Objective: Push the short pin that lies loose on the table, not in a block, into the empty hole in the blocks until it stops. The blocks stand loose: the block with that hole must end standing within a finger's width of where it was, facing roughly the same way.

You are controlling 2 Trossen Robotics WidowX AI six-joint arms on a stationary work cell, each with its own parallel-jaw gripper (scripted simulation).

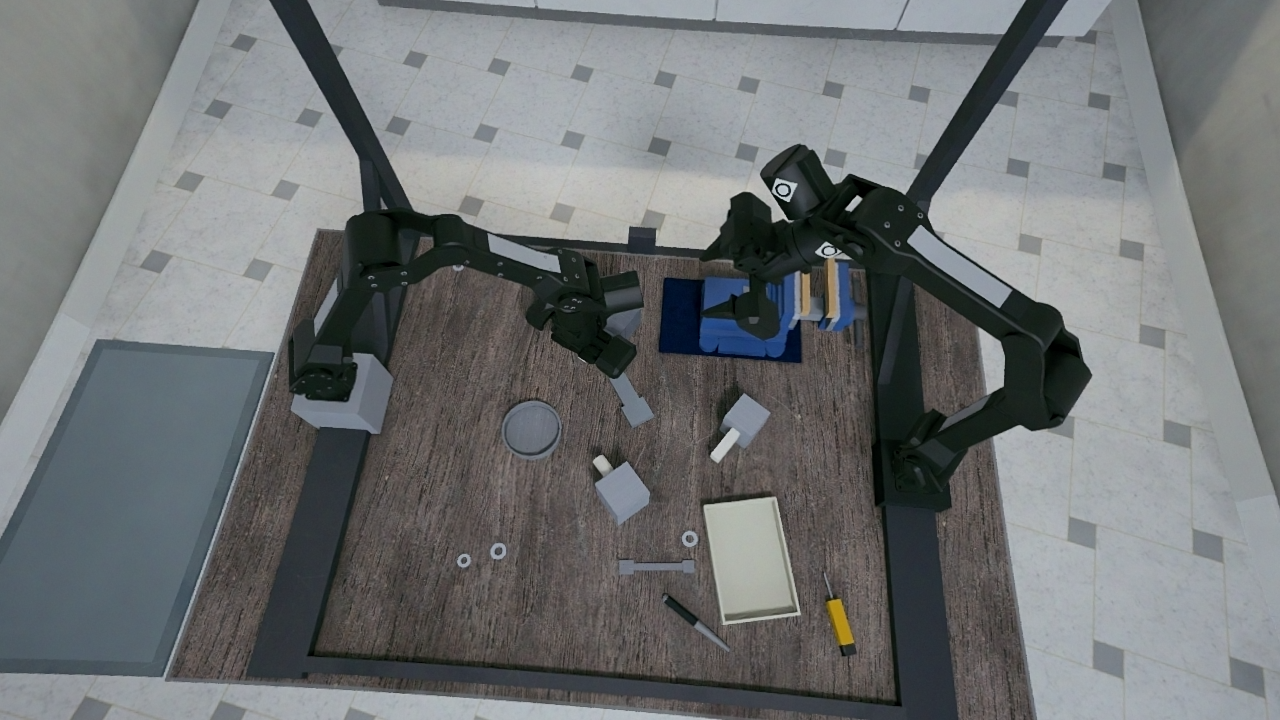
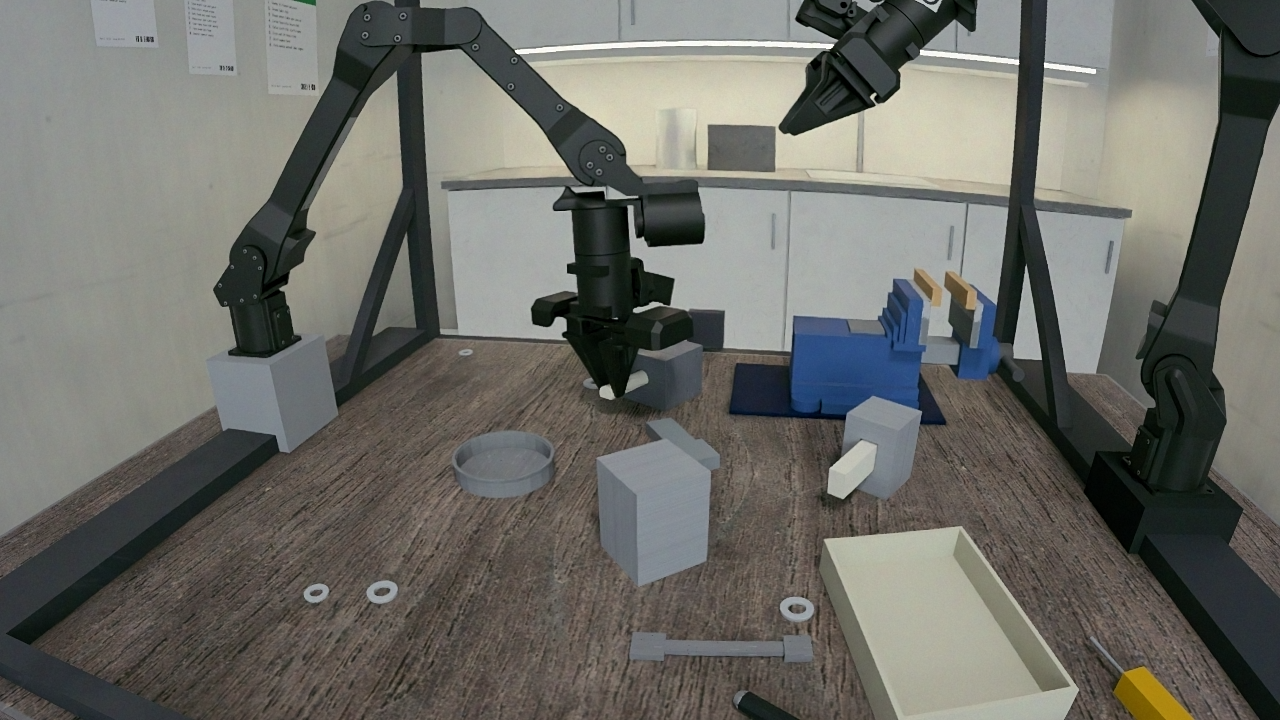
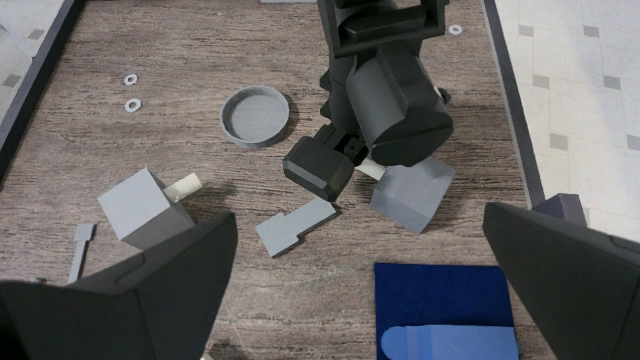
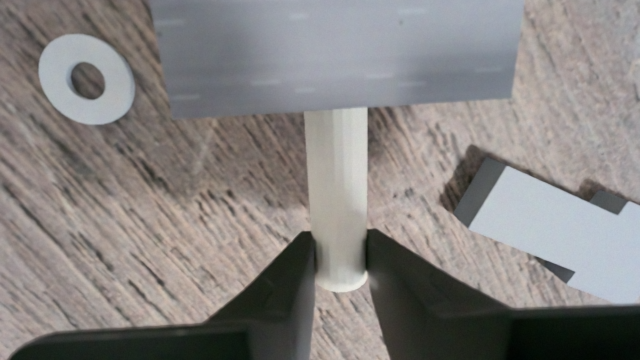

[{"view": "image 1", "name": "left gripper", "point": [701, 286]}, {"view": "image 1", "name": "right gripper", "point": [585, 355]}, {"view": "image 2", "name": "left gripper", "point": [784, 132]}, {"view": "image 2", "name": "right gripper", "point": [612, 394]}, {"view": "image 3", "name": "left gripper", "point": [359, 220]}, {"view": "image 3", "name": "right gripper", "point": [350, 159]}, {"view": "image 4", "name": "right gripper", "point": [338, 242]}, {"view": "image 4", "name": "short cream pin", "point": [336, 140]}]
